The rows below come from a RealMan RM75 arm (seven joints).
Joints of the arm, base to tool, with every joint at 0 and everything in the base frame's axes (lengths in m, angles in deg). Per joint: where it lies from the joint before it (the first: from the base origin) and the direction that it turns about. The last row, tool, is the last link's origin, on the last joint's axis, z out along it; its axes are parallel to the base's.
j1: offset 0.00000 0.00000 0.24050 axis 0 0 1
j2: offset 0.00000 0.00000 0.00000 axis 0 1 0
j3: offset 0.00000 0.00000 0.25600 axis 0 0 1
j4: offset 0.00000 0.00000 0.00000 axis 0 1 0
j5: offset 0.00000 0.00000 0.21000 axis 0 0 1
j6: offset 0.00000 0.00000 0.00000 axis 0 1 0
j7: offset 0.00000 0.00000 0.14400 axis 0 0 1
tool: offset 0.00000 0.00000 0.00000
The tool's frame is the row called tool.
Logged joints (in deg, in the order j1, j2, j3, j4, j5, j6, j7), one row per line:
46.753, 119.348, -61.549, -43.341, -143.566, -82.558, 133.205
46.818, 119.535, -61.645, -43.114, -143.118, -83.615, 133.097
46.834, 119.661, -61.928, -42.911, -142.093, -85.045, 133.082
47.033, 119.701, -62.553, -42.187, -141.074, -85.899, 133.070
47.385, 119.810, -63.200, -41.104, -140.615, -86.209, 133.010
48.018, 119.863, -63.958, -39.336, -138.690, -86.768, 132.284
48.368, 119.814, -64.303, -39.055, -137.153, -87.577, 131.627
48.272, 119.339, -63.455, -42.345, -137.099, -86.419, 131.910
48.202, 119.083, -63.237, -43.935, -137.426, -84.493, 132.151
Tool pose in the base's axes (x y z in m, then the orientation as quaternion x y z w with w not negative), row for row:
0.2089, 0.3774, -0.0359, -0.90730, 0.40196, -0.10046, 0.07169
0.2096, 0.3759, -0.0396, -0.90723, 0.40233, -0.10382, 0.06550
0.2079, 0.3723, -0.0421, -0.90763, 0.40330, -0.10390, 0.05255
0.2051, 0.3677, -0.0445, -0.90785, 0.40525, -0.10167, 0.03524
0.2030, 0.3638, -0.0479, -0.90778, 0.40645, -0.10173, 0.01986
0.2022, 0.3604, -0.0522, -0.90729, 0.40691, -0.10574, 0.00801
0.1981, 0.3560, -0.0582, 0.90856, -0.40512, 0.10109, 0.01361
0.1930, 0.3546, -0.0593, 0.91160, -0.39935, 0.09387, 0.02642
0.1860, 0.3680, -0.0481, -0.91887, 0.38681, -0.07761, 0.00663
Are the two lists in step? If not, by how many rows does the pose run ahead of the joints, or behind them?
The pose runs 1 row behind the joints: the pose in row i belongs to the joints in row i - 1.
